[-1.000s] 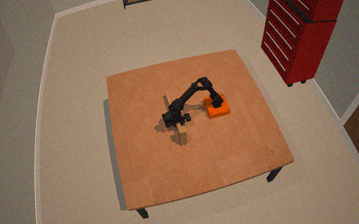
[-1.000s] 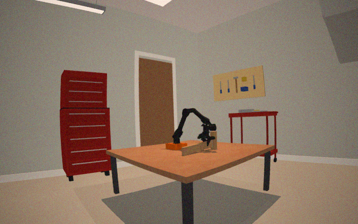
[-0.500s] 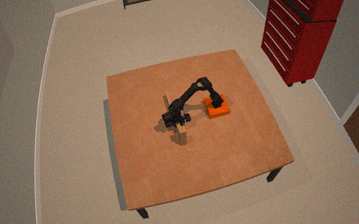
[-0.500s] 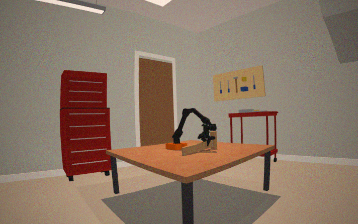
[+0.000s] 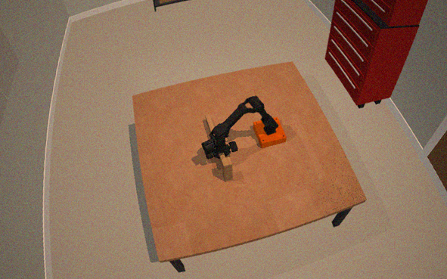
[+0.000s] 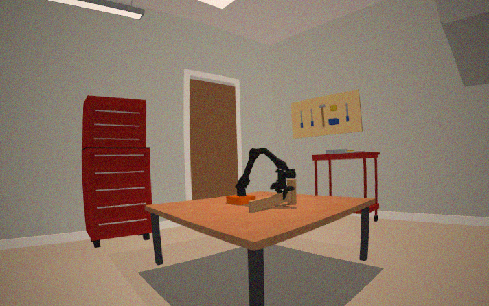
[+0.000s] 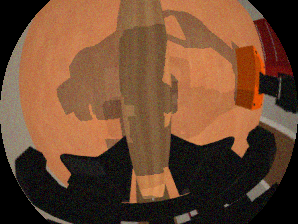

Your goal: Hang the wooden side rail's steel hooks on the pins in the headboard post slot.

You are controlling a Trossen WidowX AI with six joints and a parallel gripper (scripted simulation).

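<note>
My gripper tip is now 10 mm short of the headboard post, 110 mm to the right of it and 40 mm below it.
</note>
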